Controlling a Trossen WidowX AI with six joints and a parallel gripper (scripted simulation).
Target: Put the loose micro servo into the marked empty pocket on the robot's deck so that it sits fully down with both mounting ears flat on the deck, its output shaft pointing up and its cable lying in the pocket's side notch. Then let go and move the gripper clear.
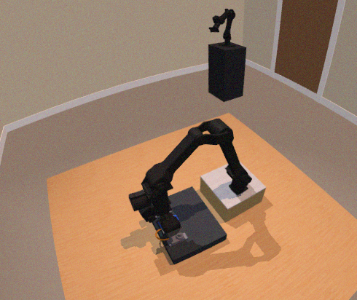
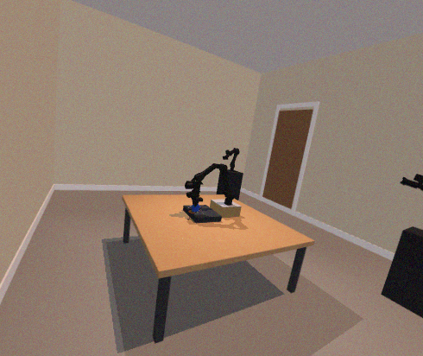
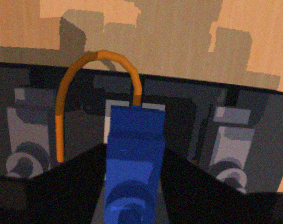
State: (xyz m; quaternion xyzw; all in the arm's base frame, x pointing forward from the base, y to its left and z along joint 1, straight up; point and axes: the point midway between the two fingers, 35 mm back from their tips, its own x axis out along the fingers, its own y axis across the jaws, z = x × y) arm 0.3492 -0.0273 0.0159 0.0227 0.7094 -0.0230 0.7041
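Now: the dark deck 120 mm behind my gripper tip, 10 mm to the left of it and 70 mm below it.
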